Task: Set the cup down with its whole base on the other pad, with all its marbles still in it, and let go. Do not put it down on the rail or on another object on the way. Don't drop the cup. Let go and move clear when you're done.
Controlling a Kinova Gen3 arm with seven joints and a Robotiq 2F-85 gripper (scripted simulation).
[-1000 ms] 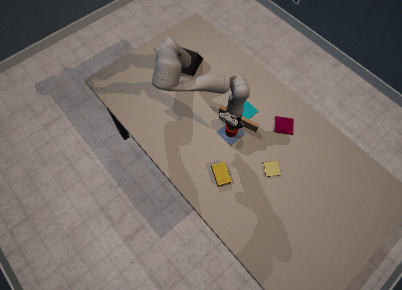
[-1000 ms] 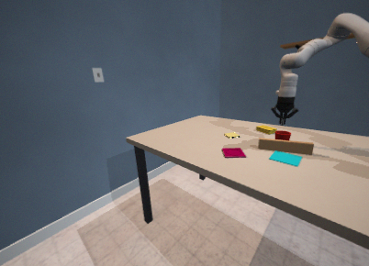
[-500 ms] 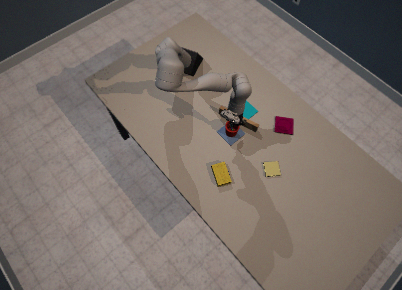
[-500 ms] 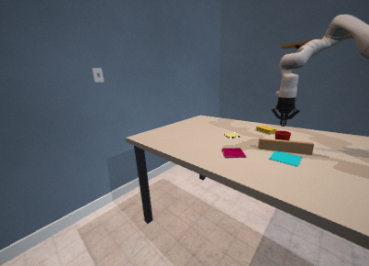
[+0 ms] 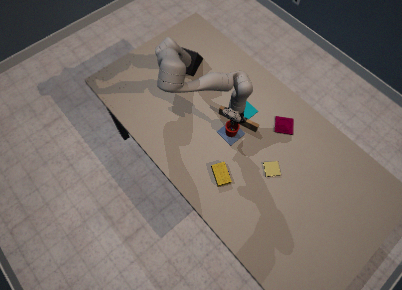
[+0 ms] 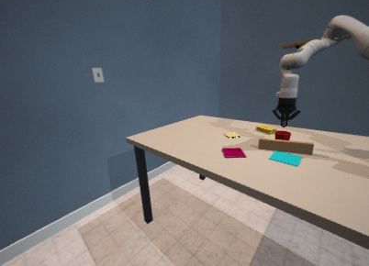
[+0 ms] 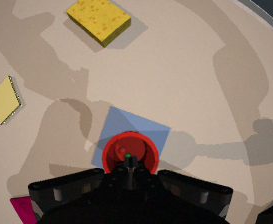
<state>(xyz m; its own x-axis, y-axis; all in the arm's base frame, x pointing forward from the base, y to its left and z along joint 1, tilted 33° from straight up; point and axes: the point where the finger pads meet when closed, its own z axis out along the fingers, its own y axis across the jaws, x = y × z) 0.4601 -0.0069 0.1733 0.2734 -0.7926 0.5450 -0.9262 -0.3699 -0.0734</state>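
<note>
My hand is 10 cm above the red cup. Round my hand: wooden rail: 10 cm below, 8 cm to the left, 2 cm behind; teal pad: 16 cm to the left, 13 cm below, 5 cm behind; blue pad: 13 cm below.
</note>
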